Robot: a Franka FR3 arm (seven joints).
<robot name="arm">
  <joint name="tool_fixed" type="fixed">
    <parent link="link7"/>
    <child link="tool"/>
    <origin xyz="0 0 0.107" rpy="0 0 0"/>
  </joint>
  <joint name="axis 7" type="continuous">
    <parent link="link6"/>
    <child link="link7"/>
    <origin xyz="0.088 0 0" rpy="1.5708 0 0"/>
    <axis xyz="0 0 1"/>
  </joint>
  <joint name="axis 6" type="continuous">
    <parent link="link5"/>
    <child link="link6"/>
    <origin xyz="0 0 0" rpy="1.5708 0 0"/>
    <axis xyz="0 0 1"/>
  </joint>
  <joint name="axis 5" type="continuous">
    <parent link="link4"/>
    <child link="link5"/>
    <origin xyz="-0.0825 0.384 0" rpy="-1.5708 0 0"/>
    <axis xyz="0 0 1"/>
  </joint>
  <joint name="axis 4" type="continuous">
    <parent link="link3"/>
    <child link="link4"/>
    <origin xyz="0.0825 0 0" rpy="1.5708 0 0"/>
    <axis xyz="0 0 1"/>
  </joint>
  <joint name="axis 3" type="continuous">
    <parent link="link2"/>
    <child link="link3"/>
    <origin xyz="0 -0.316 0" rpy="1.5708 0 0"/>
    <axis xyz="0 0 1"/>
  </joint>
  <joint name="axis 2" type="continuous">
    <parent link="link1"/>
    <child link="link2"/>
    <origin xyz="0 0 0" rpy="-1.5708 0 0"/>
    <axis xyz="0 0 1"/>
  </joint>
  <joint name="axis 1" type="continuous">
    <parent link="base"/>
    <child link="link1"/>
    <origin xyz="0 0 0.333" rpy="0 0 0"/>
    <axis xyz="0 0 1"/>
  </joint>
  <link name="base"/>
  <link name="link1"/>
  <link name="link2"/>
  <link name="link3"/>
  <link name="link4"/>
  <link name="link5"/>
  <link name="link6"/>
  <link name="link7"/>
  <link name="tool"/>
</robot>
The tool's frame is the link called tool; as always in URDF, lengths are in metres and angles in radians. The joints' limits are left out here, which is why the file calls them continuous.
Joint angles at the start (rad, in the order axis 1, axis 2, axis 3, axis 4, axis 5, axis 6, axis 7):
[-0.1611, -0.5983, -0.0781, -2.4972, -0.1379, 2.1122, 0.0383]
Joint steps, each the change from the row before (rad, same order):
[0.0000, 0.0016, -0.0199, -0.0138, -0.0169, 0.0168, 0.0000]
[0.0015, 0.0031, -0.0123, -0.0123, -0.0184, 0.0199, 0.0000]
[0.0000, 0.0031, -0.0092, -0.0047, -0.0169, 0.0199, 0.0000]
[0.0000, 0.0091, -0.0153, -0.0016, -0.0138, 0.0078, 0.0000]
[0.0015, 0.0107, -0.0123, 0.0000, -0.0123, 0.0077, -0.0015]
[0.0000, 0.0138, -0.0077, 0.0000, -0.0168, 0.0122, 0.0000]
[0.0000, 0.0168, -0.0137, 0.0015, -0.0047, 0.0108, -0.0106]
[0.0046, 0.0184, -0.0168, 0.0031, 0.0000, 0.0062, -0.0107]
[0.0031, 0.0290, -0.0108, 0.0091, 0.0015, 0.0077, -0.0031]
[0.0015, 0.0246, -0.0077, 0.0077, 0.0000, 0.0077, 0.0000]
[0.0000, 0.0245, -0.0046, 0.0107, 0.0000, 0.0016, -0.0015]
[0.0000, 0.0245, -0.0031, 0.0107, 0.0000, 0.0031, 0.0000]
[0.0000, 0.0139, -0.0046, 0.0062, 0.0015, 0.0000, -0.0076]
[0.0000, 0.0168, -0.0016, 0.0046, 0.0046, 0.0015, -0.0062]
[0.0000, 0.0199, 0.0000, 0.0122, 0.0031, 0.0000, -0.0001]
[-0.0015, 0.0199, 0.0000, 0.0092, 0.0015, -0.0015, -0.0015]
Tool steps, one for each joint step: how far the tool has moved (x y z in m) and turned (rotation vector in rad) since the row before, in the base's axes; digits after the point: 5 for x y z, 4 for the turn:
[-0.00219, -0.00822, -0.00609, -0.0042, 0.0002, -0.0087]
[-0.00066, -0.00458, -0.00543, -0.0103, -0.0017, 0.0003]
[0.00044, -0.00420, -0.00158, -0.0124, -0.0090, 0.0008]
[0.00003, -0.00677, -0.00393, -0.0038, 0.0046, -0.0067]
[0.00094, -0.00508, -0.00373, -0.0045, 0.0050, -0.0018]
[0.00206, -0.00403, -0.00431, -0.0111, 0.0050, 0.0016]
[0.00181, -0.00617, -0.00525, 0.0010, 0.0064, 0.0018]
[0.00199, -0.00568, -0.00583, 0.0072, 0.0096, 0.0010]
[0.00497, -0.00463, -0.00685, 0.0059, 0.0119, -0.0039]
[0.00422, -0.00384, -0.00578, 0.0030, 0.0091, -0.0051]
[0.00429, -0.00346, -0.00494, 0.0016, 0.0125, -0.0034]
[0.00459, -0.00287, -0.00486, 0.0007, 0.0110, -0.0034]
[0.00200, -0.00276, -0.00306, 0.0021, 0.0084, 0.0020]
[0.00262, -0.00132, -0.00483, 0.0043, 0.0105, 0.0021]
[0.00445, -0.00157, -0.00270, 0.0013, 0.0075, -0.0024]
[0.00345, -0.00187, -0.00437, 0.0012, 0.0123, -0.0017]

